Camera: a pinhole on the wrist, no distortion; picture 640 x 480 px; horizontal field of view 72.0 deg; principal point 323.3 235.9 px. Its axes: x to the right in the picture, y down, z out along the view. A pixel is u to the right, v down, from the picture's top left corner.
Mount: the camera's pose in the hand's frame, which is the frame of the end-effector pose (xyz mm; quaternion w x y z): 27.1 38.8 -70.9 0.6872 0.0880 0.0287 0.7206
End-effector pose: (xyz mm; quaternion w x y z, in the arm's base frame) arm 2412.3 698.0 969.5 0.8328 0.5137 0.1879 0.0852
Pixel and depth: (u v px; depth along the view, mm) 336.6 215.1 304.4
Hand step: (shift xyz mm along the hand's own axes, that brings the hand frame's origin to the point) 91.5 24.5 226.8
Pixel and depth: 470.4 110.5 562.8
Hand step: 271.0 189.8 472.7
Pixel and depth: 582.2 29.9 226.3
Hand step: 163.7 158.9 146.0
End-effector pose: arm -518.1 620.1 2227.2 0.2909 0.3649 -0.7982 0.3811
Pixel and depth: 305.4 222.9 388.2
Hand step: 103.6 -7.2 307.4
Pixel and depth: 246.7 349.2 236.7
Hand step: 8.1 -24.3 168.0
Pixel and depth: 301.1 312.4 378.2
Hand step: 26.0 -13.8 309.8
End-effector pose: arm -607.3 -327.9 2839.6 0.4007 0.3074 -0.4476 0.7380
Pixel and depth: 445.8 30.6 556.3
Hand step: 368.9 162.5 447.3
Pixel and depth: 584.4 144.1 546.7
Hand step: 217.3 324.0 476.3
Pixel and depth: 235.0 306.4 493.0
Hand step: 35.3 -103.1 417.8
